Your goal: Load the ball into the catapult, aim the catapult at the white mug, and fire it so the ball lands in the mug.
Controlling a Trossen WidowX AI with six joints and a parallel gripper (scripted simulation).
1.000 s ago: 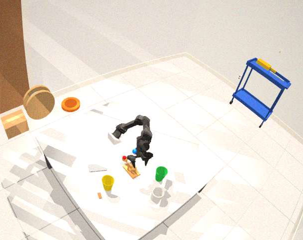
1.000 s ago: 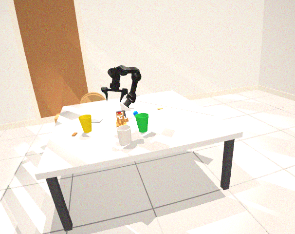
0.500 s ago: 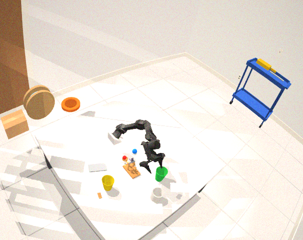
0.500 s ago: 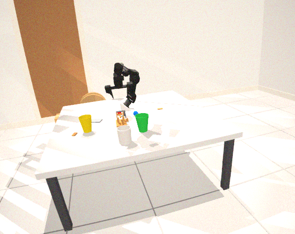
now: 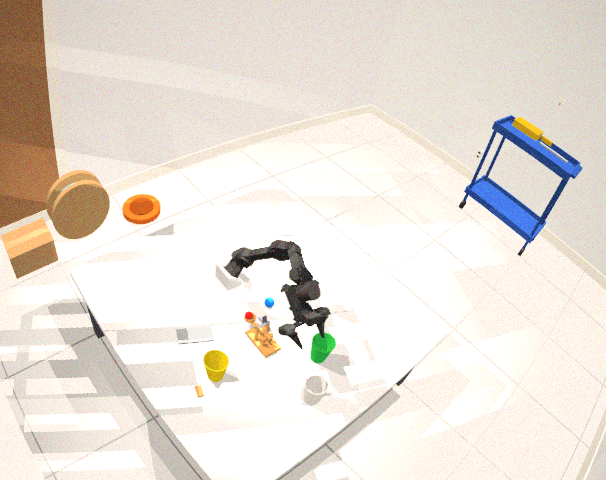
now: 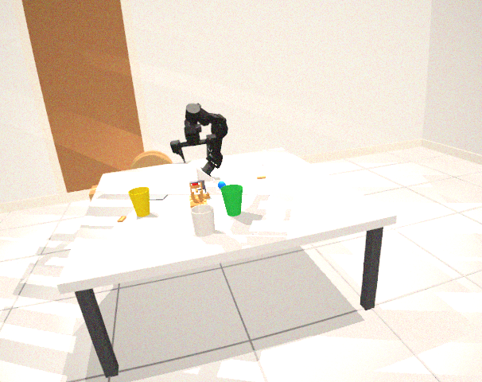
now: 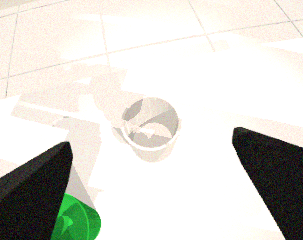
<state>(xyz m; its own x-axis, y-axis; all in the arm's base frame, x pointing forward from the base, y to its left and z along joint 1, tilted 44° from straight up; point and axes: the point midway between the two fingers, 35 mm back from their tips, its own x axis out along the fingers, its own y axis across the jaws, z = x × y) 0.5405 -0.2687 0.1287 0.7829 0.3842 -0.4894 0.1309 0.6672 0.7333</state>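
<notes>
The red ball is 33 cm behind my gripper tip, 21 cm below it and 1 cm to the left of it. The rest, counted from my gripper tip: green cup 24 cm below, 14 cm to the left, 3 cm behind; white mug 24 cm below, 9 cm ahead, 1 cm to the right; wooden catapult 26 cm behind, 22 cm below, 3 cm to the left.
</notes>
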